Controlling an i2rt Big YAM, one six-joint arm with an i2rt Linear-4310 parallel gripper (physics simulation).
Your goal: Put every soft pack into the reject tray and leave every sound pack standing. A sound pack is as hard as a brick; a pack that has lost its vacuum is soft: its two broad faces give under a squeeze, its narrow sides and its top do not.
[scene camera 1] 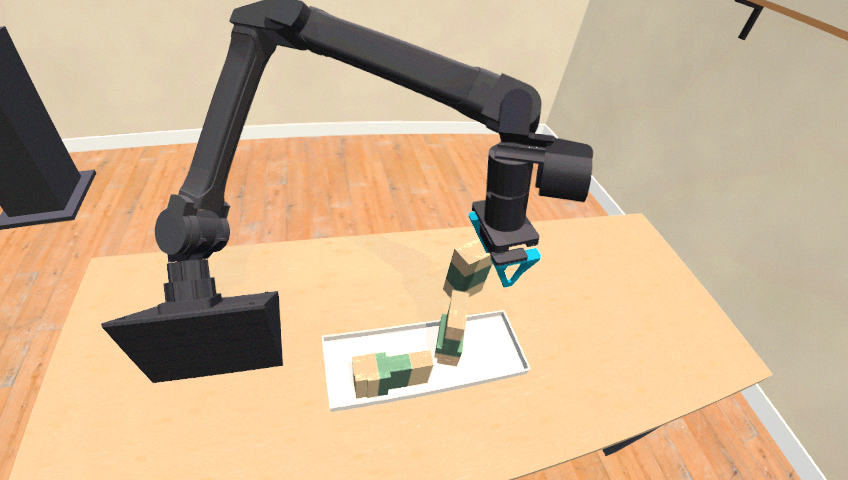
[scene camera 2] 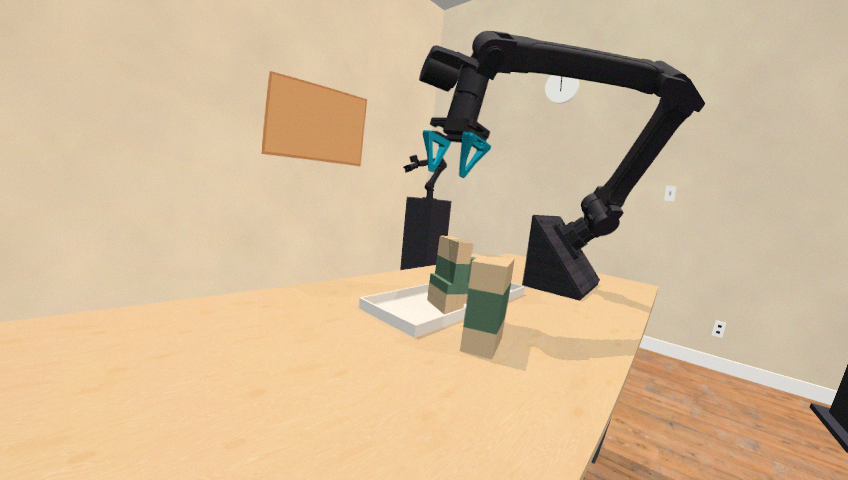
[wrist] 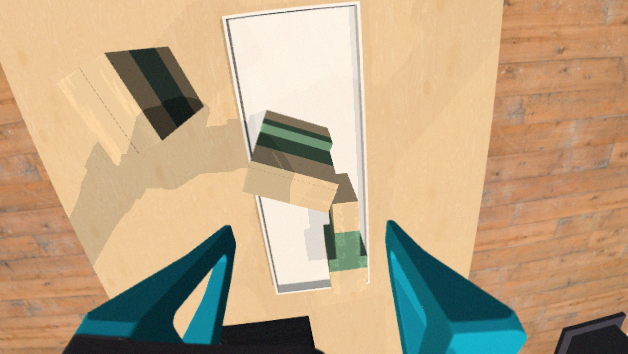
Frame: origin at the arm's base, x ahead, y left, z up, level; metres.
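Where they show: gripper, fingertip midpoint: (scene camera 1: 498,268) (scene camera 2: 445,174) (wrist: 308,232); arm's base at its link origin: (scene camera 1: 192,307) (scene camera 2: 566,241).
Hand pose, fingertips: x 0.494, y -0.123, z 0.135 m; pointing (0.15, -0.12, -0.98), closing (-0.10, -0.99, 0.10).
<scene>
Things, the pixels of their top centre, and the offset from my fingertips. Level surfaces: height alone.
- tray at its top centre: (wrist: 310,175) (scene camera 1: 427,354) (scene camera 2: 455,291) 0.081 m back, 0.000 m left, 0.245 m down
- tan pack with a green band, top centre: (wrist: 110,112) (scene camera 2: 494,259) (scene camera 1: 476,249) 0.061 m ahead, 0.150 m left, 0.126 m down
- second pack at its top centre: (wrist: 291,185) (scene camera 1: 460,309) (scene camera 2: 454,239) 0.032 m back, 0.015 m left, 0.123 m down
- third pack at its top centre: (wrist: 348,251) (scene camera 1: 393,363) (scene camera 2: 466,257) 0.164 m back, 0.030 m right, 0.183 m down
- table at its surface level: 0.267 m down
My gripper (scene camera 2: 448,173) (wrist: 308,232) is open and empty, high above the tray (scene camera 1: 333,406) (scene camera 2: 386,318) (wrist: 295,60). One tan pack with a green band (scene camera 1: 468,274) (scene camera 2: 486,309) (wrist: 155,87) stands upright on the table beside the tray. A second pack (scene camera 1: 450,343) (scene camera 2: 450,284) (wrist: 295,145) stands on end inside the tray, near the long wall facing the standing table pack; its green band bulges outward. A third pack (scene camera 1: 399,373) (wrist: 346,250) lies on its side in the tray, toward the robot base. In scene camera 2 the third pack is mostly hidden behind the others.
The robot's black base (scene camera 1: 196,339) (scene camera 2: 556,261) stands on the table (scene camera 1: 624,309) (scene camera 2: 238,380), beyond one short end of the tray. The table pack and the upright tray pack are a short distance apart, with the tray's long wall between them.
</scene>
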